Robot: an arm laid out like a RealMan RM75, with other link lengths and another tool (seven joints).
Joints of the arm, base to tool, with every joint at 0 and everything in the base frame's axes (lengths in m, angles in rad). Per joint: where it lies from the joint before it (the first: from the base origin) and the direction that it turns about. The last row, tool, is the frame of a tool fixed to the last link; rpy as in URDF.
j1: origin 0 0 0.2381 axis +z
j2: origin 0 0 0 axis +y
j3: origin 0 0 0.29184 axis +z
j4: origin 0 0 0 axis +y
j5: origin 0 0 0.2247 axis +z
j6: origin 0 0 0 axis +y
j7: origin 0 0 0.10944 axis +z
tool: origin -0.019 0.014 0.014 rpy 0.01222 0 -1.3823
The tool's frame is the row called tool.
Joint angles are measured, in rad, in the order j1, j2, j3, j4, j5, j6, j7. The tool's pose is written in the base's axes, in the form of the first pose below.
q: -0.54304, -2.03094, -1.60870, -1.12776, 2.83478, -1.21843, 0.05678
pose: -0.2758 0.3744 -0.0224 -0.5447 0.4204 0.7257 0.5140 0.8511 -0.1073
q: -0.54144, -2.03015, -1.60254, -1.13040, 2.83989, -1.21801, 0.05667
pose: -0.2761 0.3740 -0.0224 -0.5370 0.4245 0.7290 0.5170 0.8485 -0.1133
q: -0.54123, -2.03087, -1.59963, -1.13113, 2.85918, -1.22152, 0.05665
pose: -0.2776 0.3738 -0.0215 -0.5212 0.4273 0.7387 0.5165 0.8470 -0.1254
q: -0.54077, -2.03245, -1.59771, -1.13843, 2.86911, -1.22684, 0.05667
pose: -0.2766 0.3736 -0.0210 -0.5127 0.4307 0.7427 0.5193 0.8445 -0.1313
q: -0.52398, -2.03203, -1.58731, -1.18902, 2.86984, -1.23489, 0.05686
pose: -0.2706 0.3721 -0.0182 -0.5029 0.4393 0.7444 0.5426 0.8309 -0.1238
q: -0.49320, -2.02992, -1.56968, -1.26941, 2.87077, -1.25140, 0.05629
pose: -0.2626 0.3675 -0.0132 -0.4888 0.4506 0.7470 0.5728 0.8116 -0.1148
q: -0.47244, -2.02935, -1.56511, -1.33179, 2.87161, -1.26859, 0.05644
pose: -0.2557 0.3643 -0.0081 -0.4818 0.4546 0.7491 0.5931 0.7985 -0.1031
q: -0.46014, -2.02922, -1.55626, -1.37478, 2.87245, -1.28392, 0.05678
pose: -0.2499 0.3613 -0.0057 -0.4734 0.4634 0.7491 0.6082 0.7871 -0.1025
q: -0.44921, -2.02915, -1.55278, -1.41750, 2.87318, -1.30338, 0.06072
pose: -0.2443 0.3584 -0.0022 -0.4655 0.4715 0.7490 0.6215 0.7767 -0.1026
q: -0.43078, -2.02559, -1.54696, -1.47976, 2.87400, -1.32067, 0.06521
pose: -0.2372 0.3547 0.0040 -0.4512 0.4791 0.7529 0.6446 0.7585 -0.0964
